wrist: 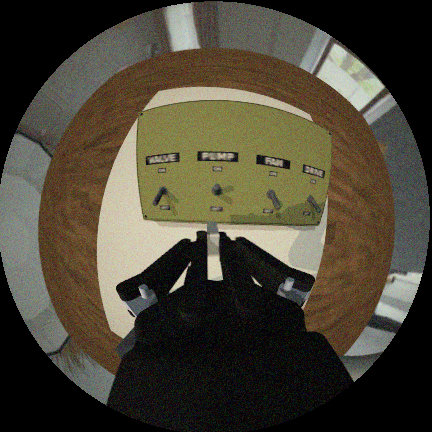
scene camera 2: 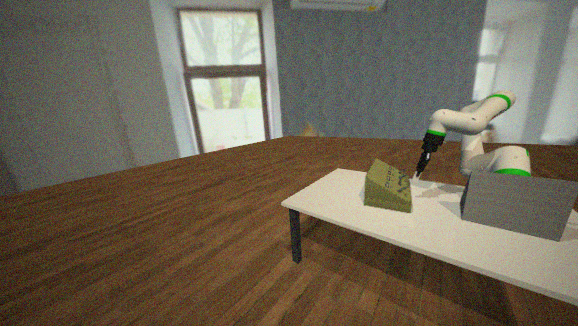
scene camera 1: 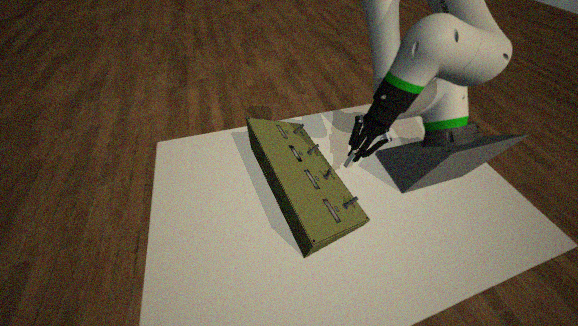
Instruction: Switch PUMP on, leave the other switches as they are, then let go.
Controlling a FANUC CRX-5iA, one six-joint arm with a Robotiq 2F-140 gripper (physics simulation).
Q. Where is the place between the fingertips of the gripper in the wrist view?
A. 211, 229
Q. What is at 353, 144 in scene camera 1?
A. The gripper.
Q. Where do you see an olive switch panel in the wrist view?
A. At 184, 148
